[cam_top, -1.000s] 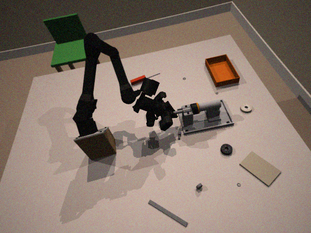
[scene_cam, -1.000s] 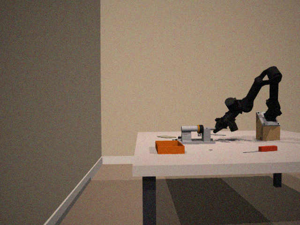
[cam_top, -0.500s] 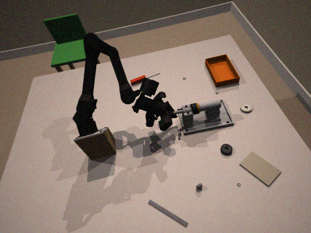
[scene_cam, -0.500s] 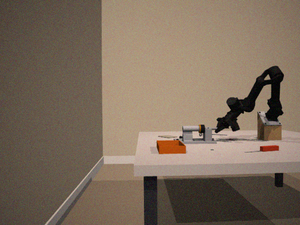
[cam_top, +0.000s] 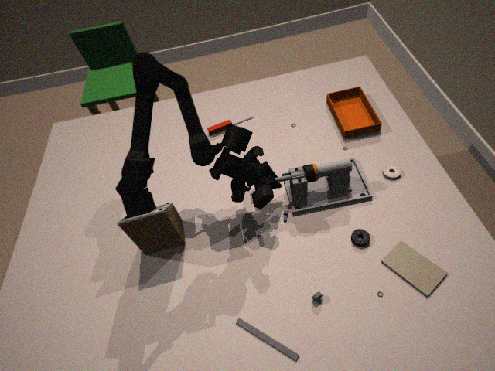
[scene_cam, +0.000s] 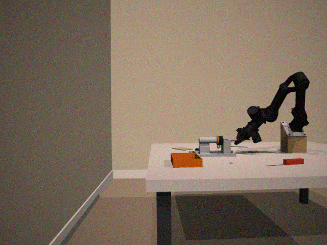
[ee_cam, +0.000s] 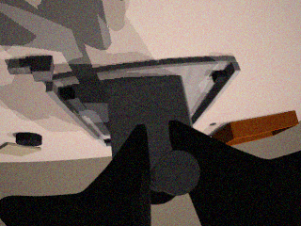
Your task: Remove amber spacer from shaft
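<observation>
Right now my gripper tip is 40 mm short of the shaft and 20 mm below it. Round my gripper tip: bolt (80 mm to the right, 50 mm below, 10 mm behind); then amber spacer (100 mm ahead, 20 mm above); then black spacer (80 mm ahead, 20 mm above).
</observation>
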